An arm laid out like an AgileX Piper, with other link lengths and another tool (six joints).
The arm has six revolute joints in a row. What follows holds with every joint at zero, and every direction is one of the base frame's.
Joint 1 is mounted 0.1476 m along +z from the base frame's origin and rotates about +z.
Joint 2 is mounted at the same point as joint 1 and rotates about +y.
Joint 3 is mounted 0.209 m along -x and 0.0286 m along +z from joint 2 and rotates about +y.
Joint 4 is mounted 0.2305 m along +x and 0.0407 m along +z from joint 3 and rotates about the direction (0.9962, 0, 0.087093).
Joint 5 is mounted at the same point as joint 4 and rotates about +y.
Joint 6 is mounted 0.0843 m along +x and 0.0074 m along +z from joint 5 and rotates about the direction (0.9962, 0, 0.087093).
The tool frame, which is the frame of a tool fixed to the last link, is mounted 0.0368 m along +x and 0.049 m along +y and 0.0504 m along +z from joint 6; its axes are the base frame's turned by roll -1.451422, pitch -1.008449 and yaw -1.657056 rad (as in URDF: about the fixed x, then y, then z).
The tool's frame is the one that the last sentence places.
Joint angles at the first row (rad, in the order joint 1, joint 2, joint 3, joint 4, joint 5, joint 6):
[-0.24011 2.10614 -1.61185 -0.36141 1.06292 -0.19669]
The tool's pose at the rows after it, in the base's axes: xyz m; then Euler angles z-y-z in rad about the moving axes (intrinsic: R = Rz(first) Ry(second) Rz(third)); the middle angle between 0 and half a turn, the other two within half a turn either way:
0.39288 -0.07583 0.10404 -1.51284 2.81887 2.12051
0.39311 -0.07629 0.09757 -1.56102 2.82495 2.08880
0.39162 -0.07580 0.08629 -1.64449 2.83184 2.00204
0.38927 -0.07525 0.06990 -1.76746 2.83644 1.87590
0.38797 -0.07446 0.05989 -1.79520 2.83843 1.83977
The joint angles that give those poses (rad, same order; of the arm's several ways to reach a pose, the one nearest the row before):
[-0.24010 2.11062 -1.61305 -0.36180 1.06292 -0.15053]
[-0.24010 2.12762 -1.61307 -0.36062 1.06293 -0.13191]
[-0.24011 2.15549 -1.61220 -0.35952 1.06195 -0.13110]
[-0.24011 2.19704 -1.61214 -0.35953 1.05973 -0.12749]
[-0.24012 2.21795 -1.60216 -0.36184 1.03863 -0.12657]

